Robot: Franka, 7 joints.
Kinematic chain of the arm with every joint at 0, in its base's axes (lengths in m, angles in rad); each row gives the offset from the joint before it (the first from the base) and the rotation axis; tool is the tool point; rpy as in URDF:
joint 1: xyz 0 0 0.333 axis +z
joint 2: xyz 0 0 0 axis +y
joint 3: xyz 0 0 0.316 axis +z
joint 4: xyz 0.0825 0 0 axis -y
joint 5: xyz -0.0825 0 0.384 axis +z
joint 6: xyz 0 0 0 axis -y
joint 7: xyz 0.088 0 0 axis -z
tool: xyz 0 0 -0.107 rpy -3.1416 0 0
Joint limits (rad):
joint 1: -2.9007..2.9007
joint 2: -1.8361..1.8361
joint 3: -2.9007..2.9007
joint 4: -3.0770..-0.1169
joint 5: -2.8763..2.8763
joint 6: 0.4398..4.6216
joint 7: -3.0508..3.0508
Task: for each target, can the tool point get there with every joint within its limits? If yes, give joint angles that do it. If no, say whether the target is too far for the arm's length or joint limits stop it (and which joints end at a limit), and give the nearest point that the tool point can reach.
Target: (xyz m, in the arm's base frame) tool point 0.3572 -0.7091 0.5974
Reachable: yes | joints 1.9296 -1.2908 -0.8566 -0.3492 0.3142 3.1911 0.3361
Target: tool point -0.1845 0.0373 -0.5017
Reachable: no: joint limits stop it (at a limit: joint 1, joint 2) | nearest point -0.2043 0.0437 -0.3555 | short by 0.148 m
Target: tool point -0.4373 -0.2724 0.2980
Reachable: yes | joints -0.7623 -0.6872 -1.6604 -2.4354 0.8189 3.3058 2.5481
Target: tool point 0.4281 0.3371 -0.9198
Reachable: no: too far | nearest point 0.3200 0.2520 -0.3461 | short by 0.590 m
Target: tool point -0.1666 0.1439 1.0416
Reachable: yes | joints 2.1514 0.0558 -0.1923 -0.6497 -0.7345 4.1523 1.8746
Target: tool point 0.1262 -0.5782 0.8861
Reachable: yes | joints -2.3378 0.4361 1.4800 -1.1950 0.2810 2.9836 -1.9664
